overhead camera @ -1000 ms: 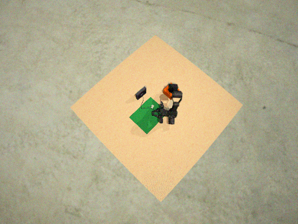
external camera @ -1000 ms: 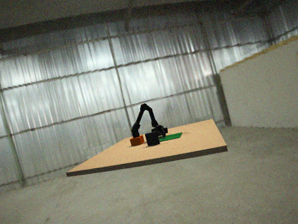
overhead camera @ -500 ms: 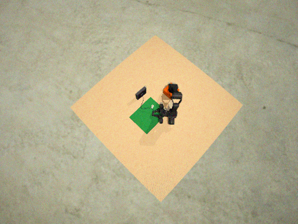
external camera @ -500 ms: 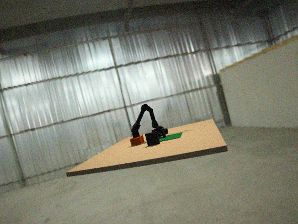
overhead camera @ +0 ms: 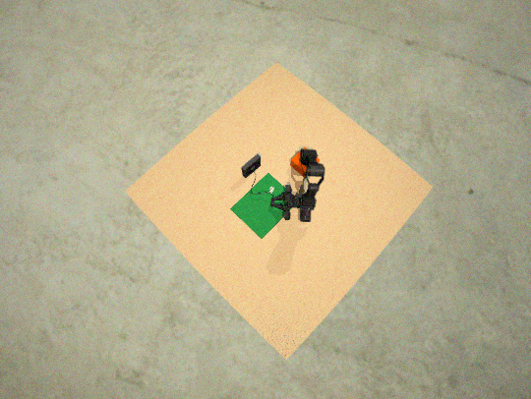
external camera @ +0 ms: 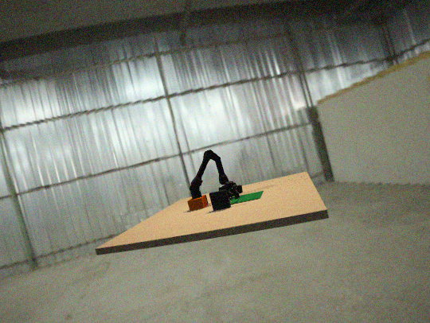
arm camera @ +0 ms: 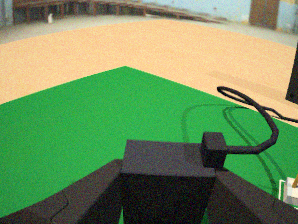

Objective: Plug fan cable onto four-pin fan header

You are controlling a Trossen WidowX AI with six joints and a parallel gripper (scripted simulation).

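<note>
The black plug is 10 mm below my gripper tip. Round my gripper tip: white four-pin fan header 60 mm to the right, 60 mm behind, 30 mm below; black fan 220 mm to the right, 70 mm behind, 30 mm above; green board 50 mm below, 30 mm to the right, 30 mm ahead.
</note>
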